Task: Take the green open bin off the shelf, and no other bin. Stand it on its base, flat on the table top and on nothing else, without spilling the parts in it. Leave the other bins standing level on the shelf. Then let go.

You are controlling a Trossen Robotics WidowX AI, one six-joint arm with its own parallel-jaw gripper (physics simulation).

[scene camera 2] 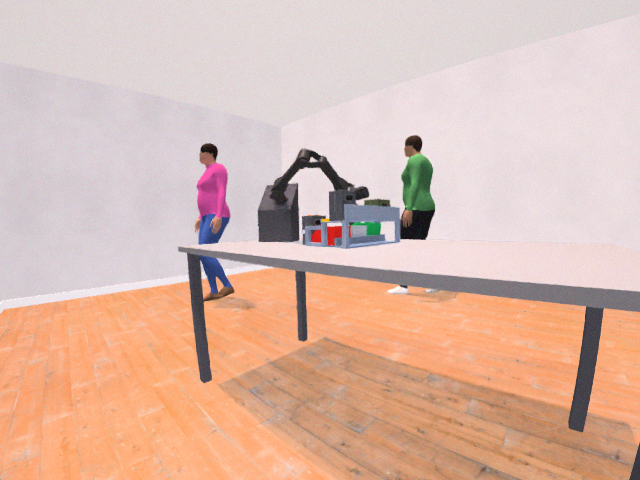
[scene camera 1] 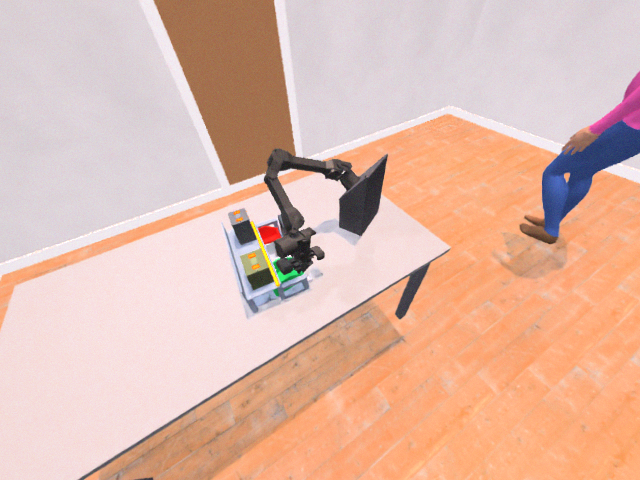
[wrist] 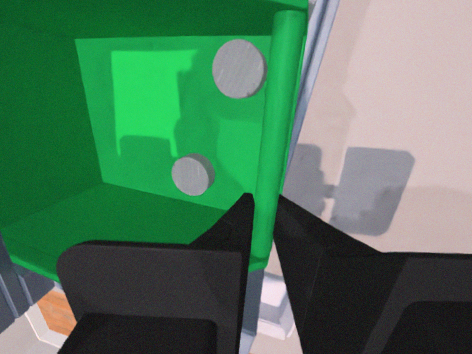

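Seen in the pictures: gripper, between the fingertips: (scene camera 1: 300, 273) (wrist: 261, 202); arm's base, origin of its link: (scene camera 2: 281, 200) (scene camera 1: 354, 184).
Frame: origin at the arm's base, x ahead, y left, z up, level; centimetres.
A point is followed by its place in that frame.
Observation:
The green open bin (scene camera 1: 287, 275) {x 44.2, y 5.9, z -20.1 cm} (scene camera 2: 369, 228) {x 51.4, y 0.6, z -15.9 cm} (wrist: 150, 200) {x 47.7, y 10.9, z -19.5 cm} is at the shelf's lower level, partly out past the yellow-edged upper deck. Two grey round parts (wrist: 239, 68) {x 41.1, y 3.8, z -18.8 cm} (wrist: 193, 174) {x 44.1, y 8.8, z -19.0 cm} lie inside. My gripper (scene camera 1: 300, 262) {x 40.3, y 10.0, z -18.1 cm} (wrist: 261, 202) {x 40.3, y 10.0, z -18.1 cm} is shut on the bin's rounded front rim in the wrist view, one finger inside the bin and one outside. In scene camera 2 view the fingers are hidden. I cannot tell whether the bin's base touches the shelf. The red bin (scene camera 1: 268, 234) {x 37.4, y -19.6, z -20.0 cm} (scene camera 2: 336, 235) {x 46.0, y -20.6, z -18.0 cm} stands beside it on the shelf (scene camera 2: 372, 212) {x 57.7, y -11.2, z -9.1 cm}.
A dark box (scene camera 1: 241, 229) {x 49.5, y -14.2, z -3.8 cm} (scene camera 2: 338, 205) {x 48.3, y -22.6, z -6.3 cm} and an olive box (scene camera 1: 257, 273) {x 55.7, y 8.8, z -3.6 cm} (scene camera 2: 377, 202) {x 56.4, y -1.5, z -4.4 cm} stand on the shelf's upper deck. Another dark box (scene camera 2: 313, 223) {x 31.9, y -15.9, z -13.0 cm} shows near the red bin in scene camera 2 view. The arm's black pedestal (scene camera 1: 361, 204) {x 4.6, y 9.0, z -3.2 cm} (scene camera 2: 278, 222) {x 0.7, y -3.5, z -11.9 cm} stands on the table (scene camera 1: 129, 330) {x 101.3, y -16.2, z -22.5 cm} (scene camera 2: 465, 263) {x 95.7, y -50.5, z -22.5 cm}.

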